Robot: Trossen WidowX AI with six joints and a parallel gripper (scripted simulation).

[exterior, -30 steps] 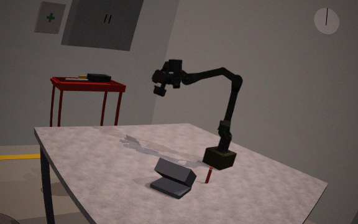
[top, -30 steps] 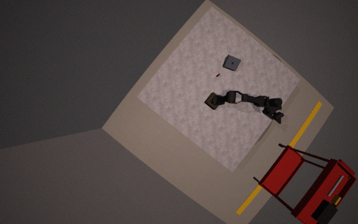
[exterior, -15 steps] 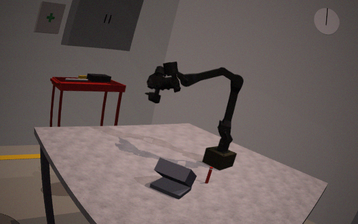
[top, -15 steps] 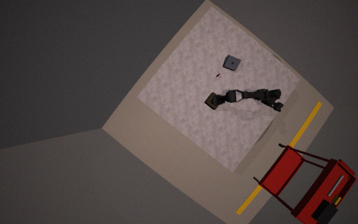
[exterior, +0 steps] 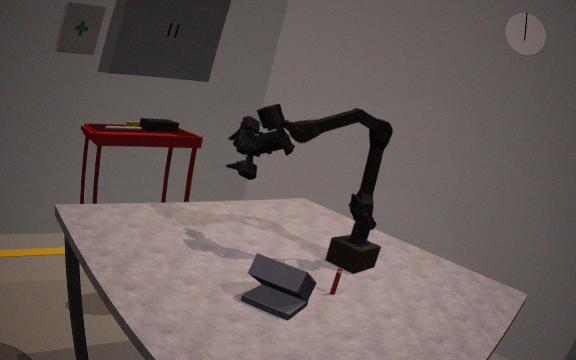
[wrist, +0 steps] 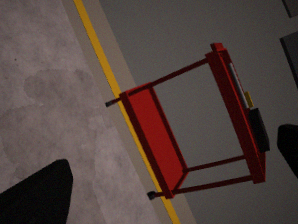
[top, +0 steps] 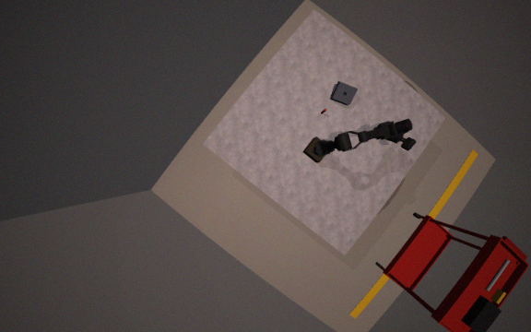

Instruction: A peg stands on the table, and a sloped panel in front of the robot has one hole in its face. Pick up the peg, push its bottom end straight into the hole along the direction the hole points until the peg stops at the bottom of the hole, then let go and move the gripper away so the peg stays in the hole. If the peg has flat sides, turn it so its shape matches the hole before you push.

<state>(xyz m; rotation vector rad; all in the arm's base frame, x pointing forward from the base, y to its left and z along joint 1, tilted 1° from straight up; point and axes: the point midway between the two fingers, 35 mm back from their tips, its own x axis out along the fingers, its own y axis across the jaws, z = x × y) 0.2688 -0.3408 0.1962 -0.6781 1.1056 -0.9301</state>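
The red peg is 48 cm to the left of my gripper tip, 21 cm below it and 2 cm behind it. From my gripper tip the other things lie so: sloped panel 43 cm to the left, 20 cm below, 16 cm ahead.
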